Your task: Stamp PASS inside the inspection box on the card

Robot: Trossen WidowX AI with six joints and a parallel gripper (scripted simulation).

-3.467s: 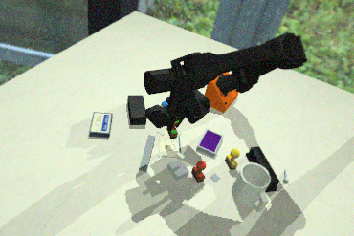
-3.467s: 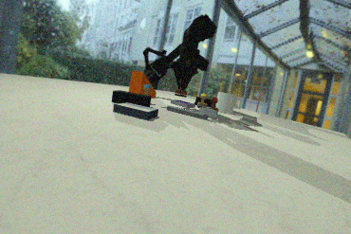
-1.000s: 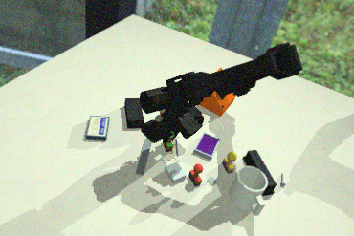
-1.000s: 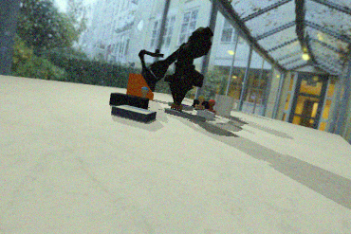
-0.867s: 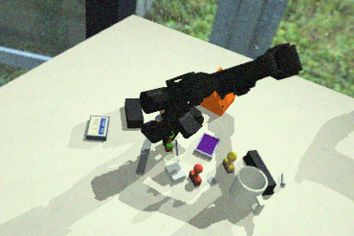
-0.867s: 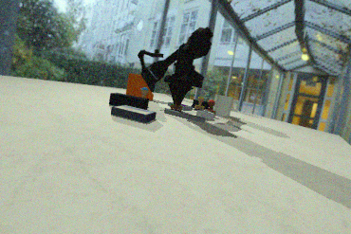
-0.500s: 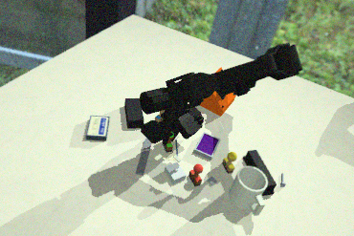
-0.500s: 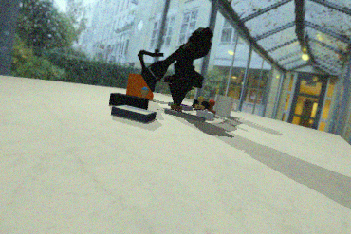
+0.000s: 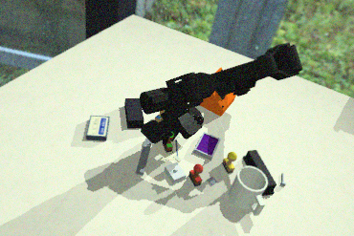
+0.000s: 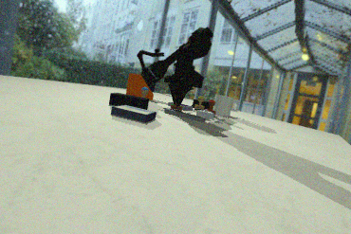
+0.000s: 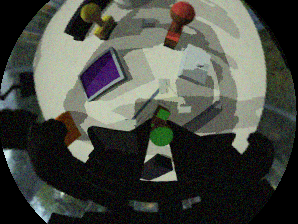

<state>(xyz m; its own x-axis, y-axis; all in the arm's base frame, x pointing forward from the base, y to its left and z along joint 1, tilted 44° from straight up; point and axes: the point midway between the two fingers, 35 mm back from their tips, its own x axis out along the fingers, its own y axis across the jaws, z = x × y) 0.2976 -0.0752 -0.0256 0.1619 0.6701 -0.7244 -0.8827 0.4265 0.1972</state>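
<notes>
My gripper tip is now right at the green-knobbed stamp. Round my gripper tip: grey bar (7 cm ahead, 4 cm to the right, 2 cm below); grey square tile (9 cm ahead, 6 cm to the left, 1 cm below); card (3 cm below).
</notes>
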